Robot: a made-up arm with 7 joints. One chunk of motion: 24 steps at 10 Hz.
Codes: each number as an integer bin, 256 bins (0 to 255) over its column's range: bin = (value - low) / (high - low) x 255, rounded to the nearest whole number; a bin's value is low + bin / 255 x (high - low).
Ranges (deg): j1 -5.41..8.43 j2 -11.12..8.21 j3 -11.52..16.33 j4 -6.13..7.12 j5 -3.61..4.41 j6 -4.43..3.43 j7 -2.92..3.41
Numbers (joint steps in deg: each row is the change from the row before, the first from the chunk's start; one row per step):
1: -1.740 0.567 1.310 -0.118 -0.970 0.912 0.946
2: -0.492 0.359 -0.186 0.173 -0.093 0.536 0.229
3: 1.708 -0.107 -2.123 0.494 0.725 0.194 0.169
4: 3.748 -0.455 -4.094 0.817 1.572 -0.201 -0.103
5: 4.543 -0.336 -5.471 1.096 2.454 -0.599 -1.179
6: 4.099 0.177 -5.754 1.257 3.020 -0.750 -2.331
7: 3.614 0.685 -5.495 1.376 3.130 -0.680 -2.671
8: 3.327 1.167 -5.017 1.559 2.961 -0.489 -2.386
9: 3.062 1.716 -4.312 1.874 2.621 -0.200 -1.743
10: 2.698 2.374 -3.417 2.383 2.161 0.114 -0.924
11: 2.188 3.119 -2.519 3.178 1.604 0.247 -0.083
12: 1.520 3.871 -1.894 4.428 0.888 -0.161 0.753
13: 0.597 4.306 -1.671 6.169 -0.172 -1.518 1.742
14: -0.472 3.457 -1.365 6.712 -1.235 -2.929 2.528
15: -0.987 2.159 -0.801 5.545 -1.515 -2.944 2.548
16: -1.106 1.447 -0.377 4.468 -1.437 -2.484 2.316
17: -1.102 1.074 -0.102 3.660 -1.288 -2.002 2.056
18: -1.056 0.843 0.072 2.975 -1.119 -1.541 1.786
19: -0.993 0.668 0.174 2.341 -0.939 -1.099 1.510
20: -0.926 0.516 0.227 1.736 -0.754 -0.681 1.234
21: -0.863 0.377 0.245 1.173 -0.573 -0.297 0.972
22: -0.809 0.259 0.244 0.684 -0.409 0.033 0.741
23: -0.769 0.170 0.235 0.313 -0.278 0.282 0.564
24: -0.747 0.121 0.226 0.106 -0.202 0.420 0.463
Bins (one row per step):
1: 68 154 117 116 84 173 156
2: 91 151 104 121 112 161 127
3: 131 145 86 127 138 150 124
4: 169 141 68 134 165 137 113
5: 183 142 55 139 193 124 70
6: 175 149 53 142 211 119 24
7: 166 156 55 144 214 122 10
8: 161 162 60 148 209 128 22
9: 156 169 66 154 198 137 47
10: 149 178 74 164 183 147 80
11: 140 188 82 179 166 152 114
12: 128 198 88 203 143 138 148
13: 111 203 90 237 109 94 188
14: 91 192 93 247 76 49 219
15: 81 175 98 225 67 48 220
16: 79 166 102 204 69 63 211
17: 79 161 105 188 74 79 200
18: 80 158 106 175 79 94 190
19: 81 156 107 163 85 108 178
20: 83 154 108 151 91 122 167
21: 84 152 108 141 97 134 157
22: 85 150 108 131 102 145 147
23: 86 149 108 124 106 153 140
24: 86 148 108 120 108 157 136

